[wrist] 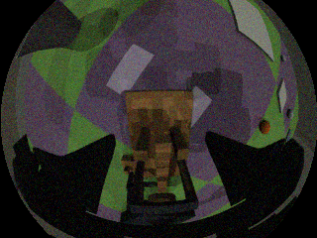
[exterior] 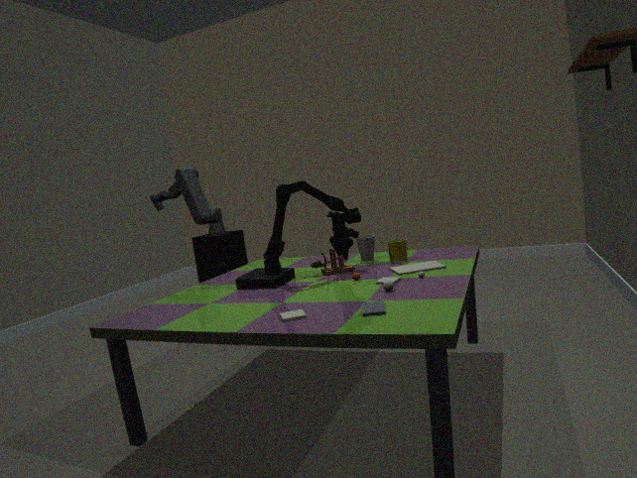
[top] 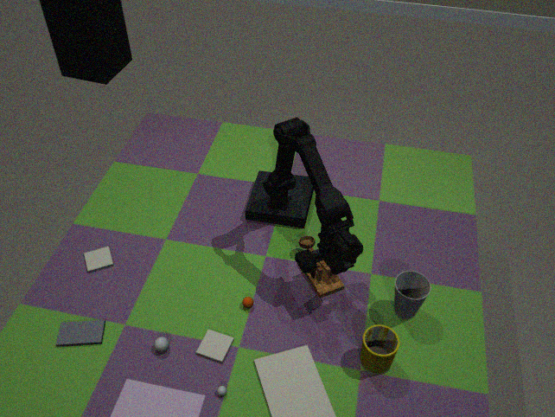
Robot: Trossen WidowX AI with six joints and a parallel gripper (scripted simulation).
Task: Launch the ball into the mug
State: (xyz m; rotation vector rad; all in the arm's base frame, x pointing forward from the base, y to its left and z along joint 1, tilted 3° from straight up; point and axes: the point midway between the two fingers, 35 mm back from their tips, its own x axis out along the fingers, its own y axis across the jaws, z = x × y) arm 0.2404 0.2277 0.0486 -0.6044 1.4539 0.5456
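The orange ball lies 150 mm ahead of my gripper tip, 190 mm to the right of it and 40 mm below it. Also, from my gripper tip: yellow mug 200 mm ahead, 190 mm to the left, 30 mm below; then white sheet 350 mm ahead, 10 mm to the left, 50 mm below; then wooden catapult 60 mm behind, 40 mm to the right.
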